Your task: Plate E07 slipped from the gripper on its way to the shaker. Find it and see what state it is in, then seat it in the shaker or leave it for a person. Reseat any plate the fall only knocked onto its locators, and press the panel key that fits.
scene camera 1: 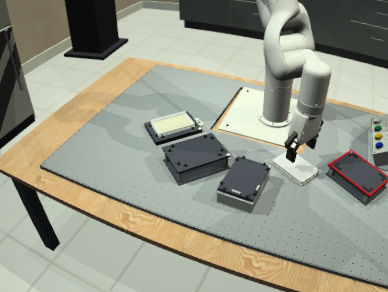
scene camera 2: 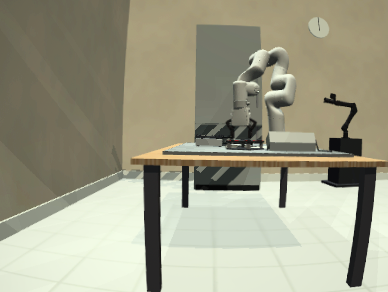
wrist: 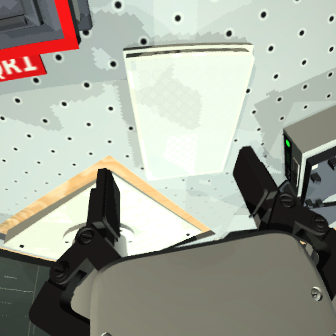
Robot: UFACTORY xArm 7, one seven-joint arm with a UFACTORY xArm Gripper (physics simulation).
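Where they show: gripper, fingertip midpoint: (scene camera 1: pixel 300 153) (scene camera 2: pixel 241 137) (wrist: pixel 176 169); arm's base at its link origin: (scene camera 1: pixel 275 116).
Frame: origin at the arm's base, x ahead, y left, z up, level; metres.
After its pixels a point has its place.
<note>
A pale, flat plate (scene camera 1: pixel 296 170) {x 0.275, y 0.108, z 0.009 m} (wrist: pixel 187 112) {x 0.261, y 0.120, z 0.009 m} lies on the perforated mat, off any holder. A thin second layer shows along its far edge in the wrist view; no label is readable. My gripper (scene camera 1: pixel 302 148) {x 0.236, y 0.110, z 0.045 m} (scene camera 2: pixel 241 139) {x 0.236, y 0.110, z 0.045 m} (wrist: pixel 176 169) {x 0.236, y 0.110, z 0.045 m} is open and empty, low over the plate's robot-side end, its fingers to either side. A grey-bodied device (scene camera 1: pixel 243 181) {x 0.409, y -0.026, z 0.050 m} (wrist: pixel 311 131) {x 0.346, y 0.031, z 0.017 m} with a dark top, corner locators and a green light, seemingly the shaker, stands beside the plate. Another plate (scene camera 1: pixel 174 124) {x 0.195, y -0.307, z 0.026 m} sits on a dark base. The key panel (scene camera 1: pixel 380 156) {x 0.166, y 0.373, z 0.044 m} has green, yellow and blue keys.
A red-framed stand (scene camera 1: pixel 359 172) {x 0.255, y 0.300, z 0.035 m} (wrist: pixel 67 30) {x 0.251, y 0.209, z 0.035 m}, labelled QR1, stands on the plate's other side. A black raised stand (scene camera 1: pixel 196 154) {x 0.340, y -0.180, z 0.047 m} is between the grey device and the dark-based plate. The robot's white base plate (scene camera 1: pixel 239 112) {x 0.012, y -0.130, z -0.003 m} (wrist: pixel 157 222) {x 0.096, y -0.051, z -0.009 m} is behind the loose plate.
</note>
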